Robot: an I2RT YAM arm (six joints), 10 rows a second.
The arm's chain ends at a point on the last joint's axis. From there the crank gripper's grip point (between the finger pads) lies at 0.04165 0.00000 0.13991 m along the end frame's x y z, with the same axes.
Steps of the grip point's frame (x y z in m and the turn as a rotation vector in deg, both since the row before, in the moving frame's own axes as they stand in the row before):
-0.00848 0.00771 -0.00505 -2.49 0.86 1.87
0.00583 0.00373 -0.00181 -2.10 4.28 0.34
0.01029 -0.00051 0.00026 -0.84 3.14 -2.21
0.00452 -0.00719 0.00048 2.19 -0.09 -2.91
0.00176 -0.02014 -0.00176 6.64 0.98 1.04
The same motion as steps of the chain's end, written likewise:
-0.01045 0.00025 -0.00425 -2.49 0.86 1.87
-0.00448 -0.00161 0.00179 -2.10 4.28 0.34
0.00268 -0.00079 0.00275 -0.84 3.14 -2.21
0.00493 0.00026 0.00056 2.19 -0.09 -2.91
-0.00076 -0.00478 -0.00013 6.64 0.98 1.04

